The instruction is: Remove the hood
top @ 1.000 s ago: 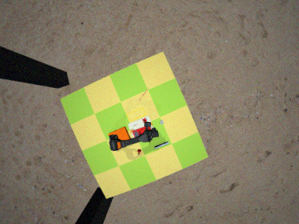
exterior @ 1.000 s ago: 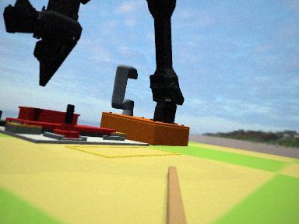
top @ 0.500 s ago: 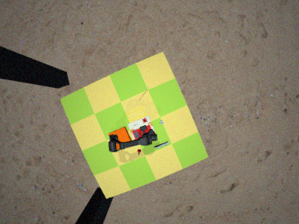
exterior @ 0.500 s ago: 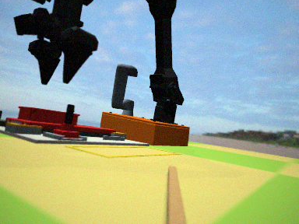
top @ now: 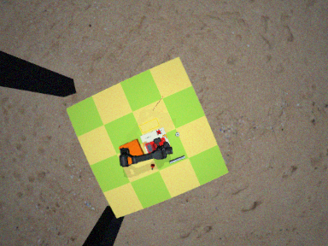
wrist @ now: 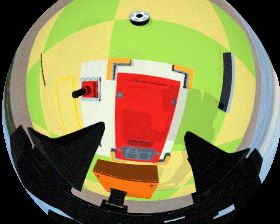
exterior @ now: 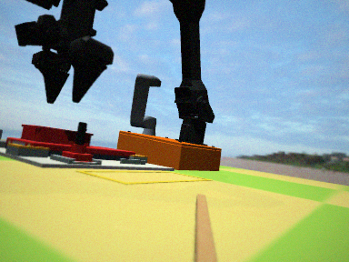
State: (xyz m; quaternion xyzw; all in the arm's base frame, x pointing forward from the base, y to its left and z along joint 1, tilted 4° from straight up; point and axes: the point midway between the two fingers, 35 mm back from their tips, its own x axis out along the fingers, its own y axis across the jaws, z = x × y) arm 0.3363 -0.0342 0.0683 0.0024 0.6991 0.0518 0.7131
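The red hood is 60 mm below my gripper tip. The rest, counted from my gripper tip: thin wooden stick (390 mm to the left, 90 mm below, 80 mm ahead); then dark bar (190 mm to the right, 120 mm ahead, 80 mm below); then grey ring (180 mm ahead, 90 mm below, 50 mm to the left).
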